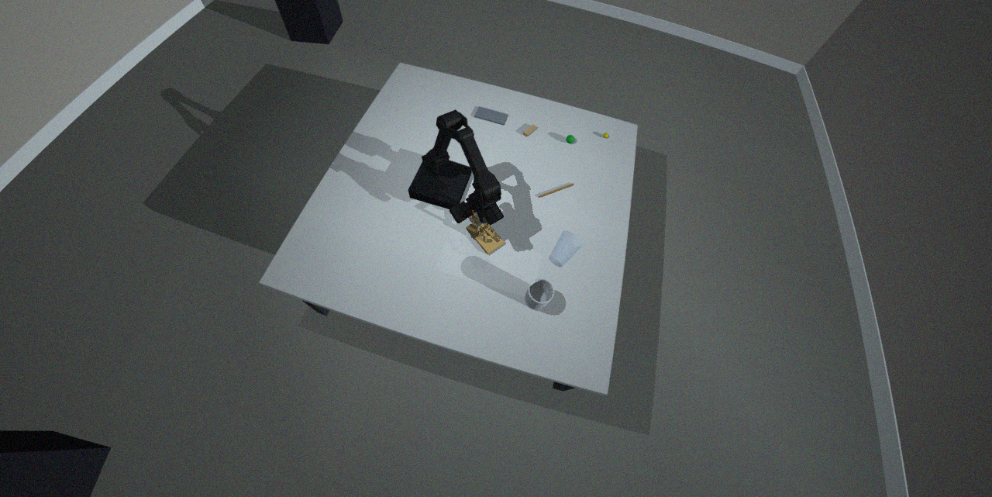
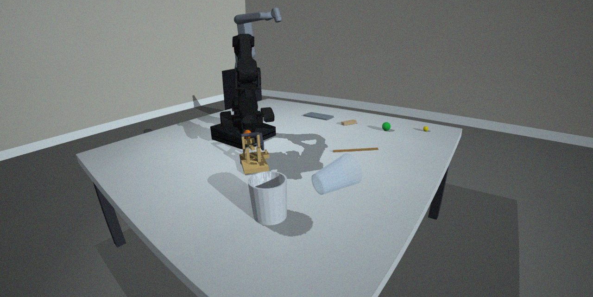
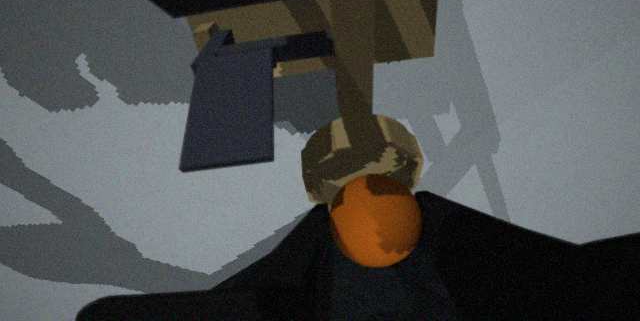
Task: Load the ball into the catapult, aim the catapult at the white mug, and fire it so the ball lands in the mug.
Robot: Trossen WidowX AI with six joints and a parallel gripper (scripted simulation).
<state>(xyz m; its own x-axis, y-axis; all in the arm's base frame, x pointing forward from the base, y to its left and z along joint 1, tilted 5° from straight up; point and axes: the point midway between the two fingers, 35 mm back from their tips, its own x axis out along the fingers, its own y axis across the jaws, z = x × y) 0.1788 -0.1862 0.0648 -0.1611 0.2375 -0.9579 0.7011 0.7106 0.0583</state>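
The orange ball lies 10 mm above my gripper tip. Also, from my gripper tip: white mug (300 mm to the right, 290 mm ahead, 40 mm below); then thin wooden stick (350 mm ahead, 190 mm to the left, 70 mm below); then wooden catapult (50 mm ahead, 30 mm to the right, 20 mm below).
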